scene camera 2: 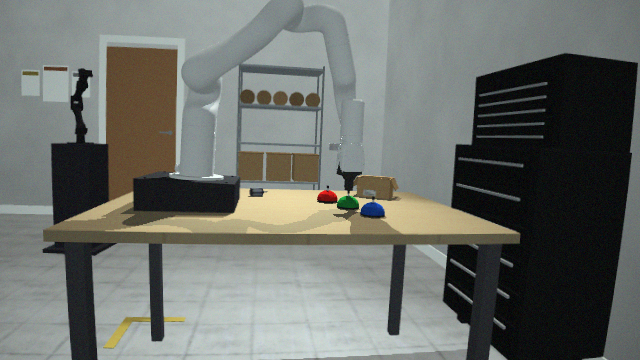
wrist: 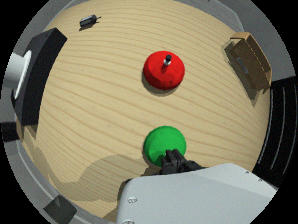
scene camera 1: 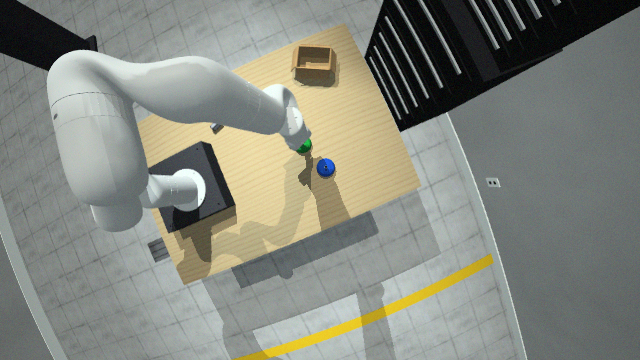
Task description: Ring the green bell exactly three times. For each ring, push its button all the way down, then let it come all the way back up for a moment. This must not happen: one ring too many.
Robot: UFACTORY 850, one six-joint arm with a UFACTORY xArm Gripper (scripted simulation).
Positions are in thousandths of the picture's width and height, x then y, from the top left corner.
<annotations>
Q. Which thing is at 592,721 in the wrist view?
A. My gripper.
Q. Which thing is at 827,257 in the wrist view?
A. A cardboard box.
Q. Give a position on a red bell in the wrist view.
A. At 545,328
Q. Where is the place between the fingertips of my gripper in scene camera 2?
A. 545,529
</annotations>
